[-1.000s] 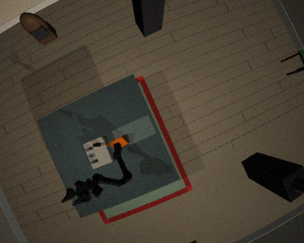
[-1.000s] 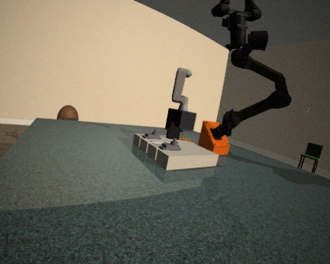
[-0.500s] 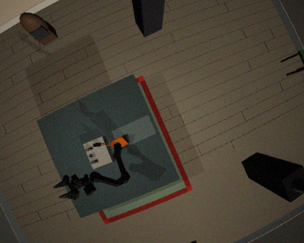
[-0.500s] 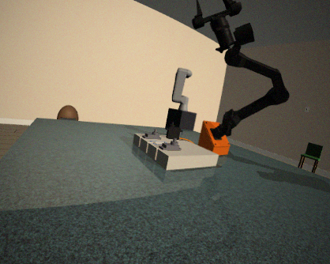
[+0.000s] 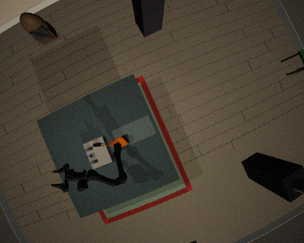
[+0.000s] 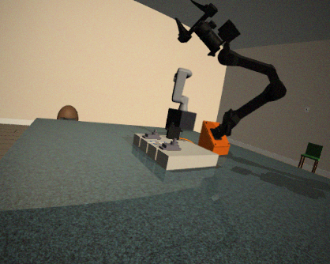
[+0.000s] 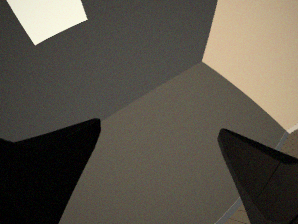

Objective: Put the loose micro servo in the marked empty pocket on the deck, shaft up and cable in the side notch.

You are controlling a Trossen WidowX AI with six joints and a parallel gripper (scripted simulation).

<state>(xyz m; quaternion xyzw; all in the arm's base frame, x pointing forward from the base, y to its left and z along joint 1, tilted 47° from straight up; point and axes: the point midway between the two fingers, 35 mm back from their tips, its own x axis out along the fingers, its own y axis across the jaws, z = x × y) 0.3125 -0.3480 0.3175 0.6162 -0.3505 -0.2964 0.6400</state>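
My gripper tip is now 57 cm above the beige robot deck, 11 cm past it and 1 cm to the right of it.
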